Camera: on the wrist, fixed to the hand. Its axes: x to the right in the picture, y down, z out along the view.
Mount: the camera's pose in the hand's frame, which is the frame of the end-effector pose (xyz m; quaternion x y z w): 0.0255 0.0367 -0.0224 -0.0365 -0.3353 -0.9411 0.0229
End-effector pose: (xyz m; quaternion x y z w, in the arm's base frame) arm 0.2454 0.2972 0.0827 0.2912 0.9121 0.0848 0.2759
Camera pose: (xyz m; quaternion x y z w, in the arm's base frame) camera 0.2335 0.3420 0.1014 -0.8334 0.1993 -0.3221 0.4026
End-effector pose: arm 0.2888 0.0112 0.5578 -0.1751 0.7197 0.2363 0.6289
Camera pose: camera 0.2465 0.0302 0.5392 -0.6251 -0.3678 -0.5015 0.4717
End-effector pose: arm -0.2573 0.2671 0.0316 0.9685 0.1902 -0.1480 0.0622
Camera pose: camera -0.2147 0.2462 0.0473 0.2087 -0.9004 0.3797 0.0387
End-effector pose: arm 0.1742 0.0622 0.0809 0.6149 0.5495 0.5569 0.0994
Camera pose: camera 0.1714 0.0575 0.1306 -0.3199 0.5376 -0.2669 0.7331
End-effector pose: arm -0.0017 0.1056 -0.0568 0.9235 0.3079 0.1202 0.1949
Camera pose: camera 0.0297 0.1007 -0.0182 -0.2354 0.8064 -0.4791 0.2545
